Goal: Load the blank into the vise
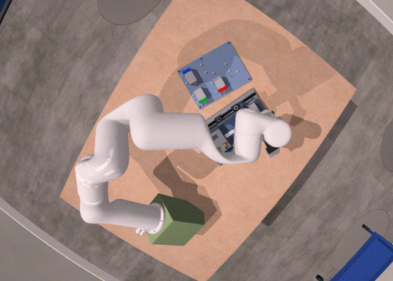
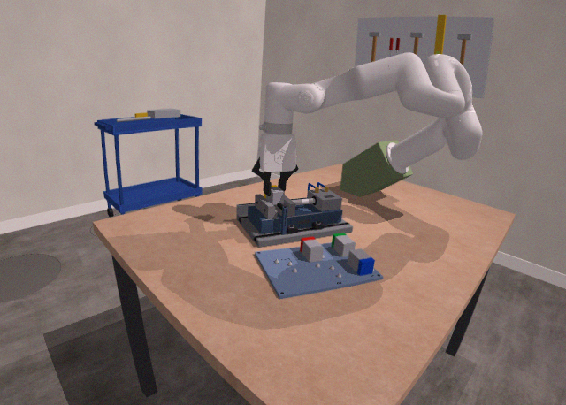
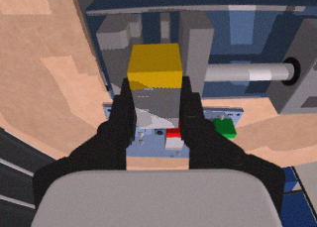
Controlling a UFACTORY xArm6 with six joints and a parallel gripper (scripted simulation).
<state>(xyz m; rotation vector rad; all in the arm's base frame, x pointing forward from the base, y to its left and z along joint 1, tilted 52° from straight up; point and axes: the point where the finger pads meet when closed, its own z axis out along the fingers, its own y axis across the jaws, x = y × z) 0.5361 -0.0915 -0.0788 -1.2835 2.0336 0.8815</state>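
The yellow-ended blank is 2 cm below my hand. The rest, counted from my hand: hosed block: 15 cm behind, 7 cm to the left, 5 cm below; then fixed jaw: 5 cm below, 3 cm ahead, 1 cm to the right; then moving jaw: 5 cm below, 3 cm behind, 2 cm to the left.
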